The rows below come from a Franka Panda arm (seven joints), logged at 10 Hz.
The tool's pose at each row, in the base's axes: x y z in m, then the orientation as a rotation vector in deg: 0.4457, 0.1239, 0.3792, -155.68, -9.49, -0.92; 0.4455, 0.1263, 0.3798, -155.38, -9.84, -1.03; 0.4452, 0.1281, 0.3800, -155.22, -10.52, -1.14; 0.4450, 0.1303, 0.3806, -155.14, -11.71, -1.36; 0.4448, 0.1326, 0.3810, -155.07, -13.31, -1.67; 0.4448, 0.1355, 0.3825, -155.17, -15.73, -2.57; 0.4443, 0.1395, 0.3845, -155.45, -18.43, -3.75
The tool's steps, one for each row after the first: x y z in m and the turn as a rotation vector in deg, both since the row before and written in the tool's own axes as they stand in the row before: 0.0001, -0.0024, 0.0004, 0.28, 0.04, -0.27; -0.0001, -0.0017, 0.0006, 0.12, -0.02, -0.50; 0.0001, -0.0023, 0.0004, 0.00, -0.03, -0.87; 0.0001, -0.0023, 0.0006, -0.05, -0.03, -1.17; 0.0005, -0.0032, -0.0002, -0.34, 0.24, -1.83; 0.0004, -0.0045, -0.0002, -0.60, 0.37, -2.05
